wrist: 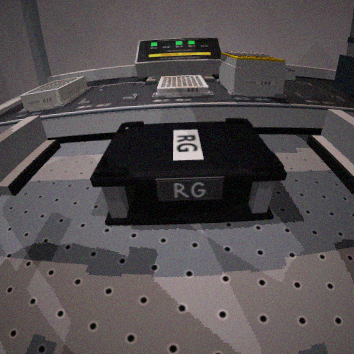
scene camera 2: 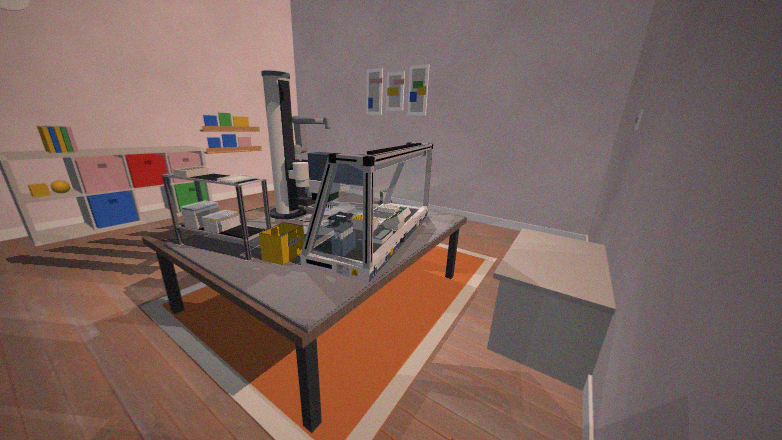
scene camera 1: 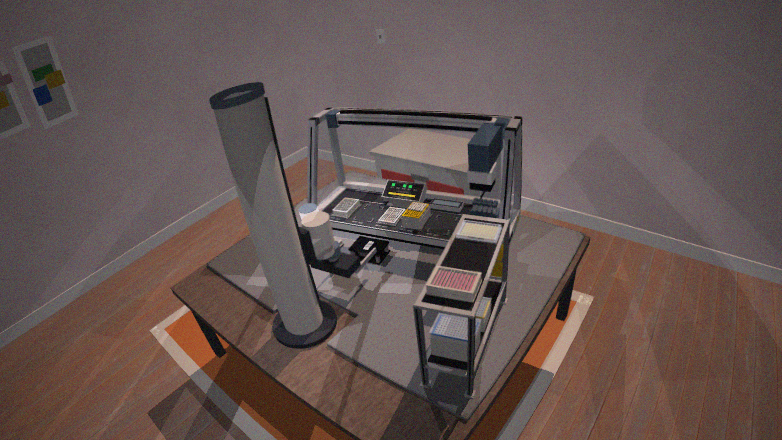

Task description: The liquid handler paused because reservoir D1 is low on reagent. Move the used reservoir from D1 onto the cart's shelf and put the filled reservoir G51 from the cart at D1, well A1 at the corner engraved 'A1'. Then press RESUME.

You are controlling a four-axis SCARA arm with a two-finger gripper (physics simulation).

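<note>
My gripper is open and empty. Its fingers stand wide apart at the left and right of the wrist view, with a black block marked RG ahead between their lines. A pale tray, apparently the reservoir at D1, sits at the left of the deck, beyond the block. On the cart, a pink-striped tray lies on the near end of the top and a cream tray on the far end. I cannot read which is G51. The RESUME button does not show clearly.
A white well plate and a yellow-topped tip box stand on the deck before the status screen. A blue-rimmed box is on the cart's lower shelf. A yellow bin stands between cart and frame.
</note>
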